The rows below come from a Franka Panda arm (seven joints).
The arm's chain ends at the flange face. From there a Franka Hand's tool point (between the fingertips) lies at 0.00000 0.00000 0.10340 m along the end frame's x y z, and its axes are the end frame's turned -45 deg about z.
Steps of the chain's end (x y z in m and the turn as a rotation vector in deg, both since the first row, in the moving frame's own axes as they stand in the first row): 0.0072, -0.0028, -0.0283, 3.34, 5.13, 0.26; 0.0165, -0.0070, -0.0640, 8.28, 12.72, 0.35; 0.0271, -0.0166, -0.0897, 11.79, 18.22, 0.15; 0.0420, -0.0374, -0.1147, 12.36, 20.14, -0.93
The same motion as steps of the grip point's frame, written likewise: 0.0179, 0.0054, -0.0289, -1.27, 5.99, 0.26; 0.0431, 0.0124, -0.0676, -3.14, 14.85, 0.35; 0.0683, 0.0155, -0.0970, -4.55, 21.22, 0.15; 0.0965, 0.0126, -0.1234, -5.50, 22.98, -0.93
